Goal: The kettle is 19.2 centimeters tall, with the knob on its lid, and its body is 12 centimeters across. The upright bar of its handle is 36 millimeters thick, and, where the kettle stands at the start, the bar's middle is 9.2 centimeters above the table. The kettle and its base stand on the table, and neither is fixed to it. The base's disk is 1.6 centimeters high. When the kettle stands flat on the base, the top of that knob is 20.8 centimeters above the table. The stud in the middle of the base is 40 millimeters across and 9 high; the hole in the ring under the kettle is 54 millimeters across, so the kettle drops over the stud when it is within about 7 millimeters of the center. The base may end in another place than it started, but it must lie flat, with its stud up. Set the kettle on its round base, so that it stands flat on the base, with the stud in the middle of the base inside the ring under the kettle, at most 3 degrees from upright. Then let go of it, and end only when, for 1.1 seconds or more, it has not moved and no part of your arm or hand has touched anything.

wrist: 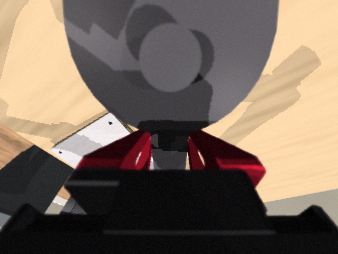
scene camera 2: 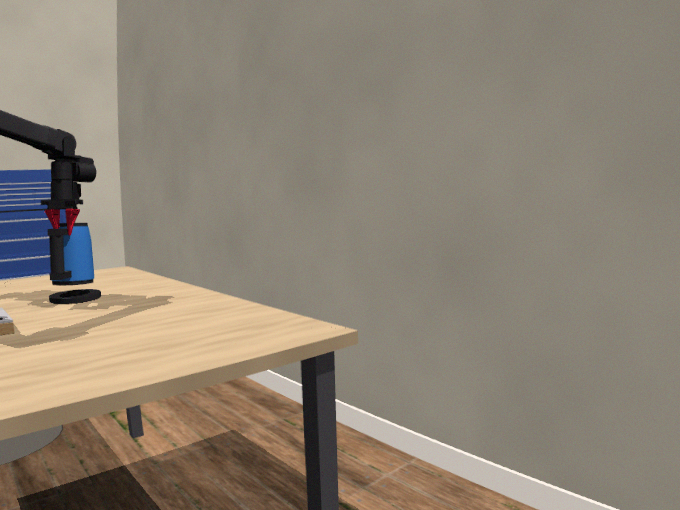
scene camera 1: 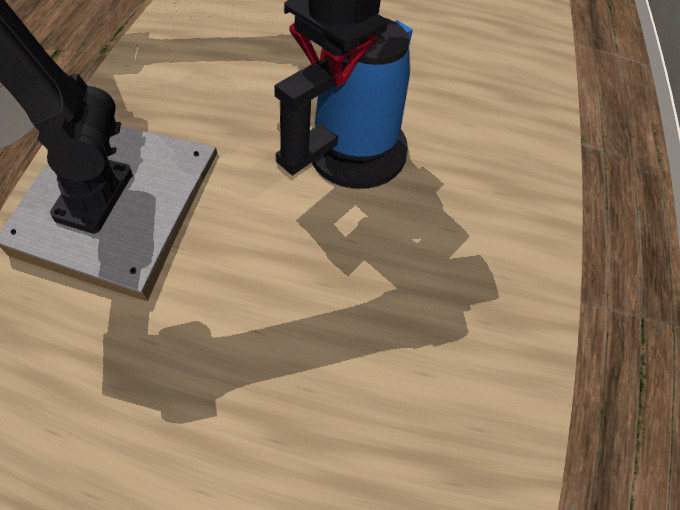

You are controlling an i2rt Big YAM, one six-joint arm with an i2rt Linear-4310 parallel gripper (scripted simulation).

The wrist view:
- my gripper: 169,126
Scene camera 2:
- my gripper: 63,235
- blue kettle: 71,261
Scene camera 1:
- my gripper: 330,76
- blue kettle: 361,120
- round black base: 348,173
